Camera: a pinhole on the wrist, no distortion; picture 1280 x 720 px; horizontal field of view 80.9 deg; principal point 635.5 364.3 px. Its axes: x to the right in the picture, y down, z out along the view. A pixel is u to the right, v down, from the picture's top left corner.
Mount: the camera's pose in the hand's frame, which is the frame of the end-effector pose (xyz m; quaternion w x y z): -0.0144 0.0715 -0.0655 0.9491 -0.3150 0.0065 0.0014
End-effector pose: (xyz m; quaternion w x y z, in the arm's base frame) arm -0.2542 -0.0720 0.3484 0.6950 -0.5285 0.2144 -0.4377
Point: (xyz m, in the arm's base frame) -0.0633 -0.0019 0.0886
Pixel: 665.2 643.4
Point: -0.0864 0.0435 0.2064
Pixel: 572.9 305.5
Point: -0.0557 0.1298 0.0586
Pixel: 418.3 563.9
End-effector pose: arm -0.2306 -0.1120 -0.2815 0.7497 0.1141 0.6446 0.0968
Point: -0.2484 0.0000 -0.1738
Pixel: 129.2 535.1
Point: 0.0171 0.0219 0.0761
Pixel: 136.8 205.3
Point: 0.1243 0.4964 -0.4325
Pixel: 1133.5 561.4
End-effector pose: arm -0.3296 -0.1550 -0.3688 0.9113 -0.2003 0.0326 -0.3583
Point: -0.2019 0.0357 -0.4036
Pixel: 545.3 546.5
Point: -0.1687 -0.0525 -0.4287
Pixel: 960.1 645.3
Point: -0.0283 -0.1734 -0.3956
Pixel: outside the picture
